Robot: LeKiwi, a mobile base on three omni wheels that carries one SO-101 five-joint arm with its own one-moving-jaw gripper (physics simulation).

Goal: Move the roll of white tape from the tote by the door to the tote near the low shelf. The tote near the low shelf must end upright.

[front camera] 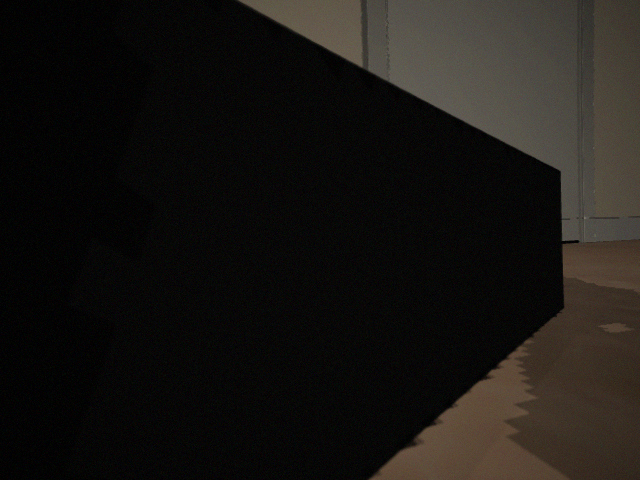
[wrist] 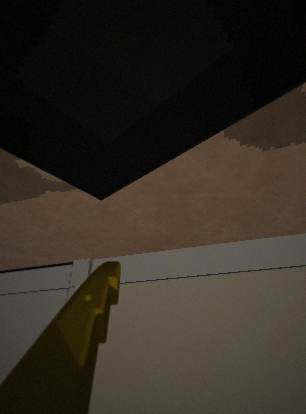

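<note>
A black tote stands upright and very near in the front view, filling the left and middle; its right end shows. In the wrist view it fills the top, with one corner pointing down the picture and its inside too dark to make out. The roll of white tape does not show in either view. My gripper is fully open and empty: one yellow notched jaw shows at the lower left of the wrist view, drawn against the wall, apart from the tote's corner. The front view does not show the gripper.
A grey door stands in the beige wall behind the tote. The brown floor with darker shadow patches lies to the right of the tote and between it and the wall. The low shelf does not show.
</note>
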